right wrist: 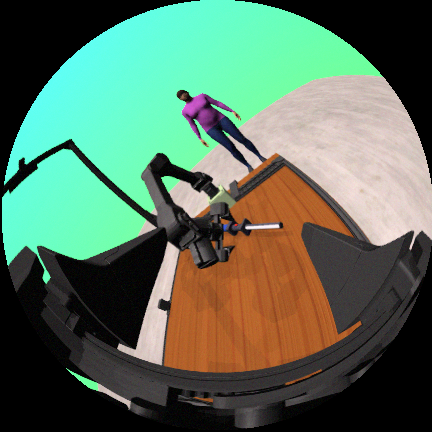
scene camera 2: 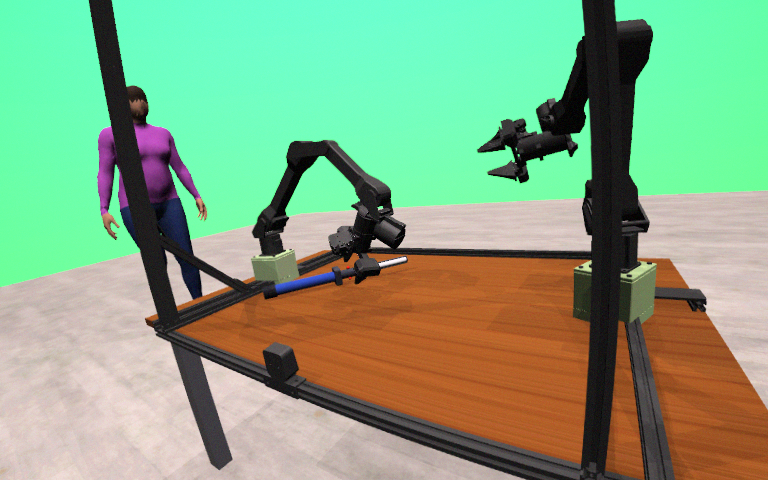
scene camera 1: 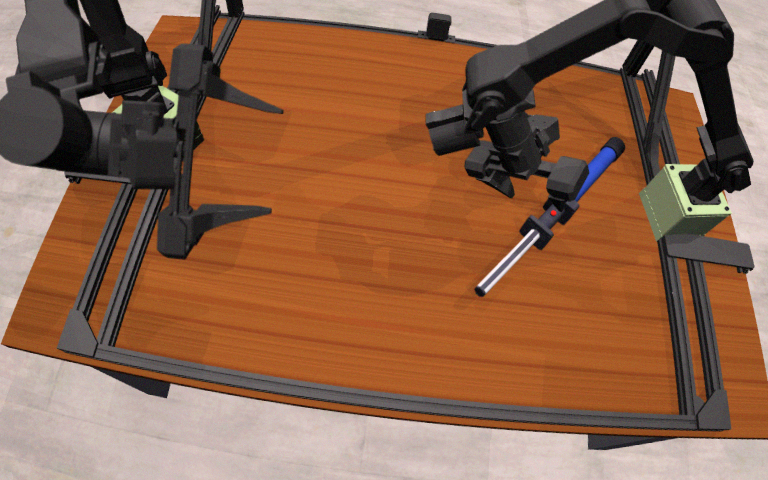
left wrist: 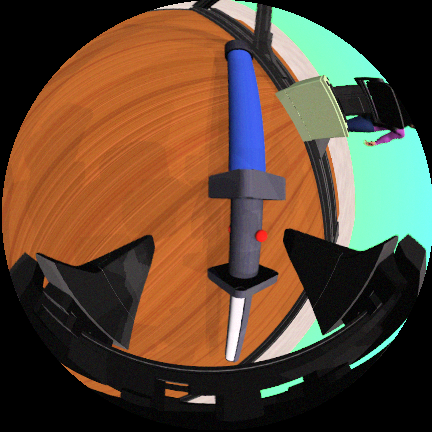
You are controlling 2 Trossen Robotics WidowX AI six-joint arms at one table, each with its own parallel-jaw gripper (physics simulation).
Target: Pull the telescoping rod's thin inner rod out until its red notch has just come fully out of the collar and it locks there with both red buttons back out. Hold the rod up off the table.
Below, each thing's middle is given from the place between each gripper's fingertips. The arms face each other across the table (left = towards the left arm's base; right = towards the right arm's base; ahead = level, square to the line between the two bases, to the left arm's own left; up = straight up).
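The thin inner rod [scene camera 1: 520, 249] is 1 cm ahead of my left hand, 4 cm to the left of it and 1 cm below it. As for the telescoping rod [scene camera 1: 614, 147], my left hand is 1 cm past it, 5 cm to the right of it and 1 cm above it. Going by its middle, the telescoping rod is nearer to my left hand than to my right hand.
Counted from my right hand, the telescoping rod is 18 cm behind, 39 cm to the left and 27 cm below. With the thin inner rod, I find my right hand 17 cm past it, 38 cm to the right of it and 27 cm above it. By its middle, the thin inner rod is nearer to my left hand than to my right hand.
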